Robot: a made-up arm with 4 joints.
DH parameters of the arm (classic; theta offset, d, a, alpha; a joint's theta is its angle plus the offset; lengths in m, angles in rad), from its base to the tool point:
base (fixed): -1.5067 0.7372 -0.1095 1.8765
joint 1: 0 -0.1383 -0.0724 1.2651
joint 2: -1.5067 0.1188 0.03 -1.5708
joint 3: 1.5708 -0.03 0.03 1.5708
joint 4: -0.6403 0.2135 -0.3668 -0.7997
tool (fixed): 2.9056 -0.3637 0 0
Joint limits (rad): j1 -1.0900..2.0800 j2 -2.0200..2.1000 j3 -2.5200..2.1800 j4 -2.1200..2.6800
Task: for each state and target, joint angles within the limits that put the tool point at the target. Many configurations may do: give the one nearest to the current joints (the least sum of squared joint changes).
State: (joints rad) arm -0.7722 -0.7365 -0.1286 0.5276
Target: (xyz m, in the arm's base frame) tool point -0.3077 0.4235 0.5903
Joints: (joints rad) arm -0.6007 -1.3796 0.3487 0.9479
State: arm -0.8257 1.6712 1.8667 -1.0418
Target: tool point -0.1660 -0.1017 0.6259
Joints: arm -0.3571 1.6110 1.8391 -0.7858
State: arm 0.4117 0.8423 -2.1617 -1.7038
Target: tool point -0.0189 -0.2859 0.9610
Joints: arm 1.2361 0.5342 -2.5118 -2.1200
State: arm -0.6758 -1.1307 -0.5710 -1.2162
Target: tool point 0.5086 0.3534 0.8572
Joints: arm -0.5255 -1.3667 -1.2280 -1.9171
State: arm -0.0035 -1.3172 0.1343 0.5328
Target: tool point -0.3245 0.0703 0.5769
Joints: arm -0.1215 -1.7529 -0.3671 1.2960
